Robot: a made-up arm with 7 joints. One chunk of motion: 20 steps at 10 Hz.
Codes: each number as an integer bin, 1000 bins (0 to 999) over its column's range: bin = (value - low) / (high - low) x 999, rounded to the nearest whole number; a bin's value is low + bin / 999 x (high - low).
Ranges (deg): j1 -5.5..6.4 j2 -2.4..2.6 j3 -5..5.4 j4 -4.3..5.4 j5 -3.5..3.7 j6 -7..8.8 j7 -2.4..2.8
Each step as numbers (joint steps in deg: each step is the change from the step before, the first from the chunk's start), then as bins.
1 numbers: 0.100 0.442 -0.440 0.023 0.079 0.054 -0.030
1 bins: 470 568 438 445 497 446 455
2 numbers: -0.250 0.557 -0.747 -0.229 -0.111 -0.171 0.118
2 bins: 441 591 409 419 470 432 484
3 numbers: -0.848 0.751 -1.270 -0.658 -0.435 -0.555 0.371
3 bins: 391 630 358 375 425 408 532
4 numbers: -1.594 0.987 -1.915 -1.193 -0.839 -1.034 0.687
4 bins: 328 677 296 320 369 377 593
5 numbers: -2.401 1.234 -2.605 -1.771 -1.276 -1.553 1.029
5 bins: 260 726 230 260 309 344 659
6 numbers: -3.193 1.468 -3.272 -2.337 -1.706 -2.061 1.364
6 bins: 194 773 166 202 249 312 723
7 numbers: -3.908 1.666 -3.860 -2.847 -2.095 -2.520 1.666
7 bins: 134 812 110 150 195 283 781
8 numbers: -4.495 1.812 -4.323 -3.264 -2.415 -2.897 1.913
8 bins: 84 842 65 107 151 259 829
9 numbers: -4.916 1.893 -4.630 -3.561 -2.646 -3.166 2.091
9 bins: 49 858 36 76 118 242 863
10 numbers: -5.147 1.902 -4.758 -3.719 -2.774 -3.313 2.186
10 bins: 30 860 23 60 101 233 881
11 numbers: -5.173 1.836 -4.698 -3.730 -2.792 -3.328 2.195
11 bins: 27 846 29 59 98 232 883
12 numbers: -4.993 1.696 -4.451 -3.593 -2.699 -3.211 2.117
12 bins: 43 818 53 73 111 240 868
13 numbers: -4.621 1.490 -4.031 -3.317 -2.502 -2.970 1.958
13 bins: 74 777 93 101 138 255 837
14 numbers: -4.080 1.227 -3.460 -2.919 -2.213 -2.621 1.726
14 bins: 119 725 148 142 179 277 793
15 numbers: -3.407 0.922 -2.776 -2.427 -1.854 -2.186 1.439
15 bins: 176 664 214 193 228 304 738
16 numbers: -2.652 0.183 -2.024 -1.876 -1.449 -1.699 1.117
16 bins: 239 516 286 250 285 335 676
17 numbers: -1.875 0.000 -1.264 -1.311 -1.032 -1.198 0.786
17 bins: 304 480 359 308 342 367 612
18 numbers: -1.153 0.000 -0.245 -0.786 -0.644 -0.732 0.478
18 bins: 365 480 457 362 396 396 553
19 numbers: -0.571 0.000 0.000 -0.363 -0.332 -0.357 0.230
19 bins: 414 480 480 405 440 420 505
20 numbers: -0.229 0.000 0.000 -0.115 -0.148 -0.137 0.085
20 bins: 442 480 480 431 465 434 477
